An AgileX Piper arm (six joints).
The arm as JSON. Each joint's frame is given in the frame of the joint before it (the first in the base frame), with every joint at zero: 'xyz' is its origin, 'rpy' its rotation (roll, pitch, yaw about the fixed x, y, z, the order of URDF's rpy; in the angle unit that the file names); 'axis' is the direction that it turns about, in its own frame. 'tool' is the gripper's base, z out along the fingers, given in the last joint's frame.
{
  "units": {
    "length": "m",
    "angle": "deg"
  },
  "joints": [
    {
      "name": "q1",
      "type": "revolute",
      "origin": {
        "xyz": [
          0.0,
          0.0,
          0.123
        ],
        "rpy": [
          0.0,
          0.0,
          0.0
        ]
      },
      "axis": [
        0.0,
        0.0,
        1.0
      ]
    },
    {
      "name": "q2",
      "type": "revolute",
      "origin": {
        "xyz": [
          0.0,
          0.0,
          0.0
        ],
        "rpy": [
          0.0,
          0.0,
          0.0
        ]
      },
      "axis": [
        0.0,
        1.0,
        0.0
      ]
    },
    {
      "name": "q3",
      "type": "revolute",
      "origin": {
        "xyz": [
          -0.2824,
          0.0,
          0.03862
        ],
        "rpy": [
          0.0,
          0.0,
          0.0
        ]
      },
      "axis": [
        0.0,
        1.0,
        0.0
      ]
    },
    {
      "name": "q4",
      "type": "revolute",
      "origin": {
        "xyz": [
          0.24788,
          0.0,
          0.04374
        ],
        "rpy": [
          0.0,
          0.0,
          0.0
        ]
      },
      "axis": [
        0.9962,
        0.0,
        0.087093
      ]
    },
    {
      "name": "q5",
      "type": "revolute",
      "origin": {
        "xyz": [
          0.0,
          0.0,
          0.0
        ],
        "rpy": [
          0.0,
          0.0,
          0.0
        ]
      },
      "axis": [
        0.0,
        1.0,
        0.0
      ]
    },
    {
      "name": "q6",
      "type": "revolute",
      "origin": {
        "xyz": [
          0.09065,
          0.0,
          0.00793
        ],
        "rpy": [
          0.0,
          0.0,
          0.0
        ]
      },
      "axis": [
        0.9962,
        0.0,
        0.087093
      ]
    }
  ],
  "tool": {
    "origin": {
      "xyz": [
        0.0,
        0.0,
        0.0
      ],
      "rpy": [
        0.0,
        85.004,
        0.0
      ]
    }
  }
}
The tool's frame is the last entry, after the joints.
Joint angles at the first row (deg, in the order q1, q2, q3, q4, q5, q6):
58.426 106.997 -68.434 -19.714 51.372 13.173
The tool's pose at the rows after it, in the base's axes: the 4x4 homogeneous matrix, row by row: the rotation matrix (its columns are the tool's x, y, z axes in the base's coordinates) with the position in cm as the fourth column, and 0 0 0 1 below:
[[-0.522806 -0.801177 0.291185 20.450], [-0.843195 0.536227 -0.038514 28.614], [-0.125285 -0.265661 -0.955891 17.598], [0 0 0 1]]
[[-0.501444 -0.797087 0.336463 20.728], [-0.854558 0.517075 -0.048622 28.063], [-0.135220 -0.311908 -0.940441 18.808], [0 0 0 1]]
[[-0.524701 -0.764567 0.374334 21.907], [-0.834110 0.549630 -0.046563 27.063], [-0.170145 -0.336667 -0.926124 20.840], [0 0 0 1]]
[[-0.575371 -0.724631 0.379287 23.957], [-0.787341 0.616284 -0.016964 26.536], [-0.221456 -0.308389 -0.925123 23.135], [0 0 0 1]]
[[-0.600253 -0.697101 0.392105 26.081], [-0.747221 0.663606 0.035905 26.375], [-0.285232 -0.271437 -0.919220 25.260], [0 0 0 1]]
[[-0.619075 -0.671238 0.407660 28.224], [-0.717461 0.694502 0.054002 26.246], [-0.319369 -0.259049 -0.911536 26.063], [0 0 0 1]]
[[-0.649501 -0.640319 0.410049 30.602], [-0.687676 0.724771 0.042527 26.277], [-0.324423 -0.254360 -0.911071 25.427], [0 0 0 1]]
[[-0.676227 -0.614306 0.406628 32.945], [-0.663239 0.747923 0.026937 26.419], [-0.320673 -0.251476 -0.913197 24.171], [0 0 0 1]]
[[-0.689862 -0.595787 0.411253 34.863], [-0.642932 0.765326 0.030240 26.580], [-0.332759 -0.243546 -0.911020 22.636], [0 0 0 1]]
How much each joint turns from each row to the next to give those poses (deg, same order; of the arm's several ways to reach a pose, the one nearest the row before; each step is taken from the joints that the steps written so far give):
0.001 -0.253 -0.002 -0.384 -0.052 -0.059
-0.216 -1.816 0.002 -2.993 1.289 -0.043
-2.155 -2.333 -1.361 -1.372 1.750 -0.077
-3.590 -0.592 -4.708 2.498 1.920 -1.786
-3.302 0.424 -5.475 2.931 0.614 -2.590
-2.751 1.968 -4.490 1.120 0.136 -1.384
-2.478 3.819 -4.132 0.299 0.000 -0.071
-2.107 4.484 -4.065 0.161 -0.183 0.033
-1.622 3.816 -2.570 0.211 -1.992 0.235

